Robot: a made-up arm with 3 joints. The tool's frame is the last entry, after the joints. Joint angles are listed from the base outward. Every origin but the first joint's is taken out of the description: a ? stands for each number. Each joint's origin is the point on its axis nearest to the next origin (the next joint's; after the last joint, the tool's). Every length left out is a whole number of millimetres.
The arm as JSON. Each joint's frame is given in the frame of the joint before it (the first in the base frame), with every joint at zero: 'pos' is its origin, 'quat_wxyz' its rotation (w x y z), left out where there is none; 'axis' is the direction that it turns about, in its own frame. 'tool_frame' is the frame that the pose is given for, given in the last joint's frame.
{
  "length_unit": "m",
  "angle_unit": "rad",
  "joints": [
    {
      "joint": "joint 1",
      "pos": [
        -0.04,
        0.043,
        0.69
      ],
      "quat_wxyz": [
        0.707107,
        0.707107,
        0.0,
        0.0
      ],
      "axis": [
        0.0,
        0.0,
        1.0
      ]
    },
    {
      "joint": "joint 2",
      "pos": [
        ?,
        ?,
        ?
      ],
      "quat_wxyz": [
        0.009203,
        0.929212,
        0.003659,
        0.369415
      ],
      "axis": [
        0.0,
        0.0,
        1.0
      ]
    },
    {
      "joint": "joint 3",
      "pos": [
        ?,
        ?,
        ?
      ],
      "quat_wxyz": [
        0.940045,
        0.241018,
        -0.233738,
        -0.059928
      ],
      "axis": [
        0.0,
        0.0,
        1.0
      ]
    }
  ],
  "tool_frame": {
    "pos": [
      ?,
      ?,
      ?
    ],
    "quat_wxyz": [
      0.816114,
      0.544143,
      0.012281,
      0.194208
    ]
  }
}
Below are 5 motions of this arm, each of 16 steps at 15 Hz.
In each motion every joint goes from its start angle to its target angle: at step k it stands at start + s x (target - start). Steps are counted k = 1, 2, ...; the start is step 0. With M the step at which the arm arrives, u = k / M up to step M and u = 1 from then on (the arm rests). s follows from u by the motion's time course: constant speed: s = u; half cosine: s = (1 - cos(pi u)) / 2; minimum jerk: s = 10 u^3 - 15 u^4 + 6 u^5.
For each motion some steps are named. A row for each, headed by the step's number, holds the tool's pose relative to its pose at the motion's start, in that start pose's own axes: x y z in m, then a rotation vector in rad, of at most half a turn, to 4 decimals.
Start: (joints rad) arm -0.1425 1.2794 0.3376
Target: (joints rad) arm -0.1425 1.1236 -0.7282
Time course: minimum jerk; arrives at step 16
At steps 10, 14, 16:
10: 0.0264 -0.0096 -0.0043 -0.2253 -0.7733 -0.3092
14: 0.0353 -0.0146 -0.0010 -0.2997 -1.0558 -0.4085
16: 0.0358 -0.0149 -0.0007 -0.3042 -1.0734 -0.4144

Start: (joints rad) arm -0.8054 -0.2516 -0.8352
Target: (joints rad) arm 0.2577 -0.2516 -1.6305
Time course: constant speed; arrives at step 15
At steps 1, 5, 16:
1: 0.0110 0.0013 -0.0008 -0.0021 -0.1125 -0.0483
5: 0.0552 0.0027 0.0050 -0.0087 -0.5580 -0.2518
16: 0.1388 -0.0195 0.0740 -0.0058 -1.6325 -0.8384

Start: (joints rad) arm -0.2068 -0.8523 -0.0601
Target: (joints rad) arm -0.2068 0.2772 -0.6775
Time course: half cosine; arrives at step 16
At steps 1, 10, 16:
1: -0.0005 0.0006 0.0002 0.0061 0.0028 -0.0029
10: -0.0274 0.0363 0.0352 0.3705 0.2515 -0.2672
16: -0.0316 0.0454 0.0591 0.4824 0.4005 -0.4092

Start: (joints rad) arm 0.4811 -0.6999 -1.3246
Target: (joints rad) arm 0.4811 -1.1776 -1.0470
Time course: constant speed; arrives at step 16
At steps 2, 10, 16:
2: 0.0012 -0.0010 -0.0037 0.0072 -0.0272 0.0278
10: 0.0083 -0.0051 -0.0178 0.0235 -0.1350 0.1419
16: 0.0157 -0.0081 -0.0274 0.0219 -0.2151 0.2291

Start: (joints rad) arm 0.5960 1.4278 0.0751
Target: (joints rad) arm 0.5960 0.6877 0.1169
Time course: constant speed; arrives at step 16
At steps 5, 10, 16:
5: 0.0132 -0.0135 -0.0032 -0.1617 -0.1511 -0.0006
10: 0.0265 -0.0272 -0.0020 -0.3241 -0.3015 -0.0028
16: 0.0415 -0.0429 0.0051 -0.5196 -0.4812 -0.0078

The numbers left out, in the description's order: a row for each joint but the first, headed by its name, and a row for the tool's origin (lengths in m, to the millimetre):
joint 2: 0.092 0.0 0.0
joint 3: -0.009 0.06 0.0
tool: -0.022 0.017 0.0

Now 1 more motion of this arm.
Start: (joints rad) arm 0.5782 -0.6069 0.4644
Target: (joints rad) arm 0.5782 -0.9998 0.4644
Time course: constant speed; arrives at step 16
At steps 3, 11, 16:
3: 0.0036 -0.0045 -0.0002 -0.0566 -0.0440 -0.0172
11: 0.0127 -0.0168 0.0012 -0.2075 -0.1612 -0.0629
16: 0.0179 -0.0245 0.0035 -0.3017 -0.2344 -0.0915

